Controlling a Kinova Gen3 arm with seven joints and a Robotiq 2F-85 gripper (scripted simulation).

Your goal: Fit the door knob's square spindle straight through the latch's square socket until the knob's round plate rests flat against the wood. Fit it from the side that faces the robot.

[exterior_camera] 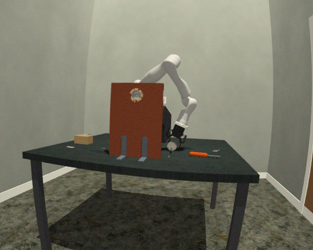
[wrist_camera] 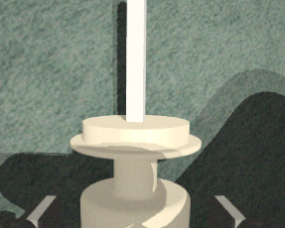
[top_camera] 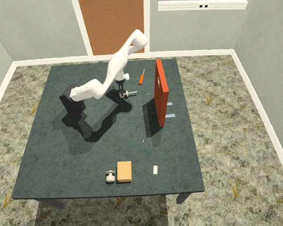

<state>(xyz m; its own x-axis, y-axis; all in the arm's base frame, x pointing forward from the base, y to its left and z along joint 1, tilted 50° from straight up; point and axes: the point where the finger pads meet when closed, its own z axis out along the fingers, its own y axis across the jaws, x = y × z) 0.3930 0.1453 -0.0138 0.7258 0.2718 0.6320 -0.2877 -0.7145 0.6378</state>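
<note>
Now: the cream door knob 40 mm ahead of my hand, 10 mm to the right of it and 10 mm below it. From my hand the other things lie so: small white plate: 120 mm ahead, 700 mm to the right, 40 mm below; then tan block: 90 mm behind, 680 mm to the right, 10 mm below.
</note>
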